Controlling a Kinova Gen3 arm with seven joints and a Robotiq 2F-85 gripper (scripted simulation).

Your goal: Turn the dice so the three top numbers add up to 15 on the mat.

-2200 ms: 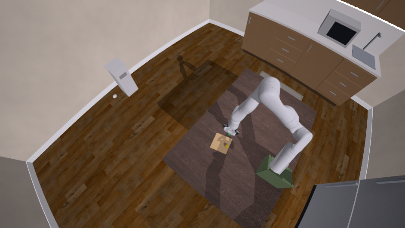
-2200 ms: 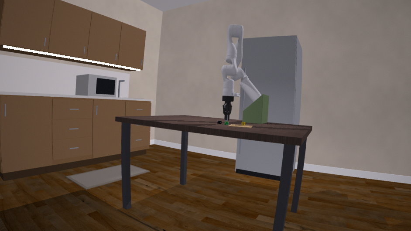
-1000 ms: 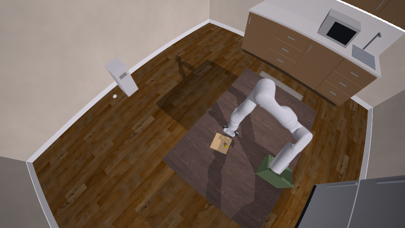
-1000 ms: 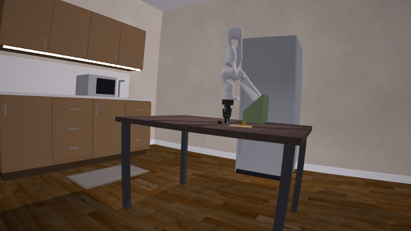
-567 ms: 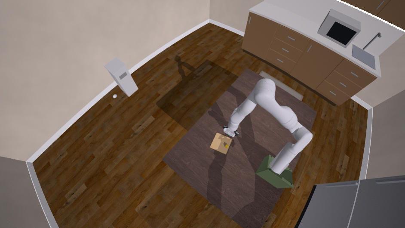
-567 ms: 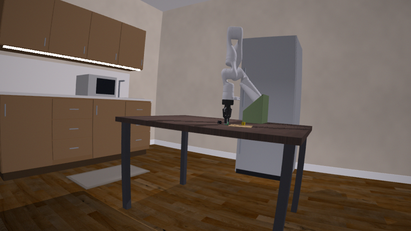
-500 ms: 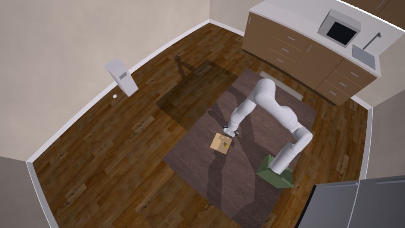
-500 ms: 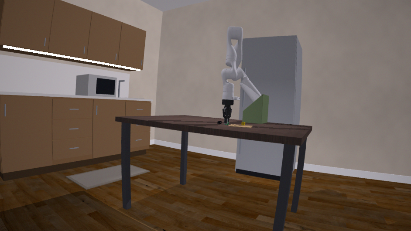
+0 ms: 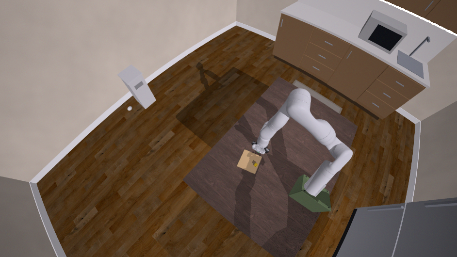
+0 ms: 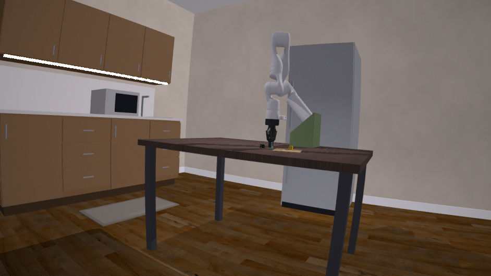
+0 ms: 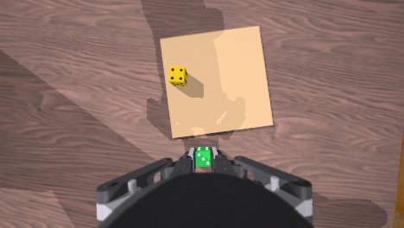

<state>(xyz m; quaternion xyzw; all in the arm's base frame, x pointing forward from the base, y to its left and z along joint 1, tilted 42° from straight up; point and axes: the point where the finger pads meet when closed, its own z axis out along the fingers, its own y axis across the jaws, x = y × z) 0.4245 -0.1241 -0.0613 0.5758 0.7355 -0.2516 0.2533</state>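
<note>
Right now the green die is 1 cm below my hand. Also, from my hand: black die 2 cm behind, 7 cm to the right, 1 cm below; yellow die 5 cm behind, 10 cm to the left, 1 cm below; tan mat 10 cm to the left, 2 cm below.
</note>
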